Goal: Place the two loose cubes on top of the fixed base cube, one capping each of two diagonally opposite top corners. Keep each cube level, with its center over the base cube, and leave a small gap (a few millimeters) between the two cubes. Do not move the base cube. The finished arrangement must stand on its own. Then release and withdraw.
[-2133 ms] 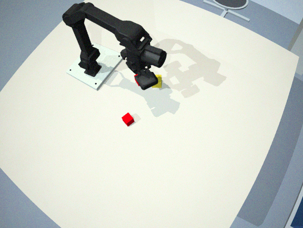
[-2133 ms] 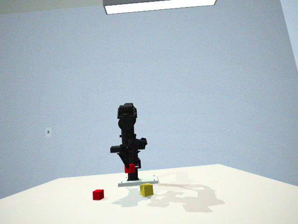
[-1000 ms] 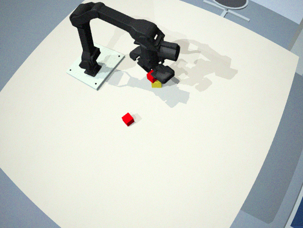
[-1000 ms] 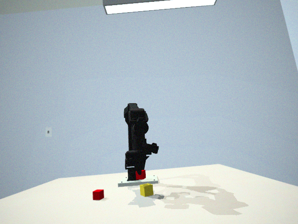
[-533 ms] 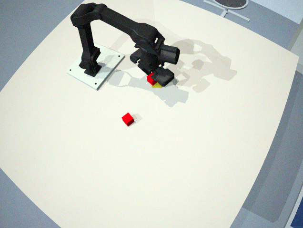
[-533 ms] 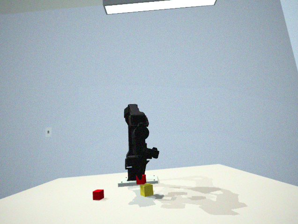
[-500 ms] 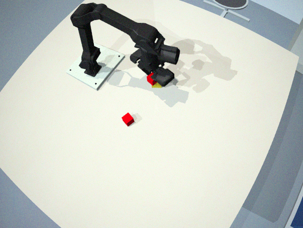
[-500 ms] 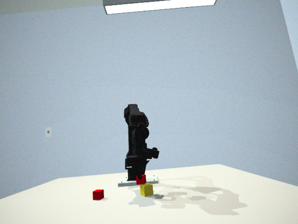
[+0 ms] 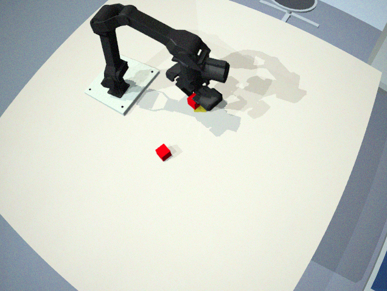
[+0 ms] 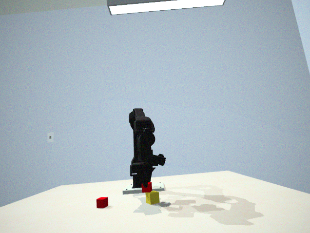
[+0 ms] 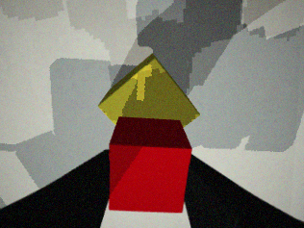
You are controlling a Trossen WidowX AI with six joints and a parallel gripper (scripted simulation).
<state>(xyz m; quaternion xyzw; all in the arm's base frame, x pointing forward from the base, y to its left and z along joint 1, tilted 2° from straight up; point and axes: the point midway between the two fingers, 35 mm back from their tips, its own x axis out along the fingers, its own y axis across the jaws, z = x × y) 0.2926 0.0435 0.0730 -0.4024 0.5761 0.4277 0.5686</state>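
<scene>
Right now my gripper tip is 40 mm above the yellow base cube, 20 mm to the right of it and 10 mm short of it.
</scene>
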